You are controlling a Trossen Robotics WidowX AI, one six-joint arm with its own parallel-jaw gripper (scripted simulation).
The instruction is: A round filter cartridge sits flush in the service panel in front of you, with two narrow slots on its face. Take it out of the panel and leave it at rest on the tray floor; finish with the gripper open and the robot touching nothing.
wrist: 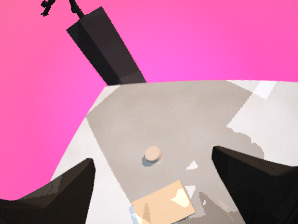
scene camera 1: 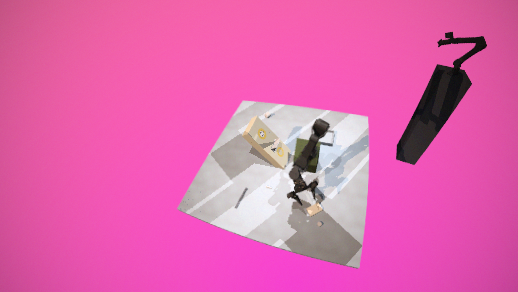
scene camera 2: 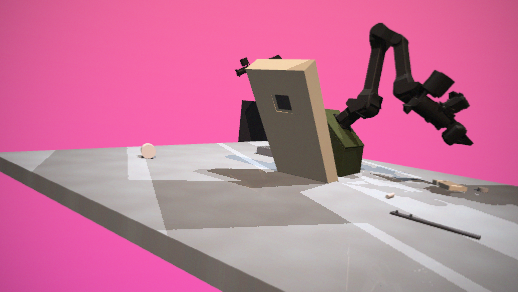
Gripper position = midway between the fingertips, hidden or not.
Note:
The gripper (scene camera 2: 467,137) is open, holding nothing. Further things: a tan service panel (scene camera 2: 287,92).
The gripper shows as well in the wrist view (wrist: 155,160). The tan service panel is seen too in scene camera 1 (scene camera 1: 279,159).

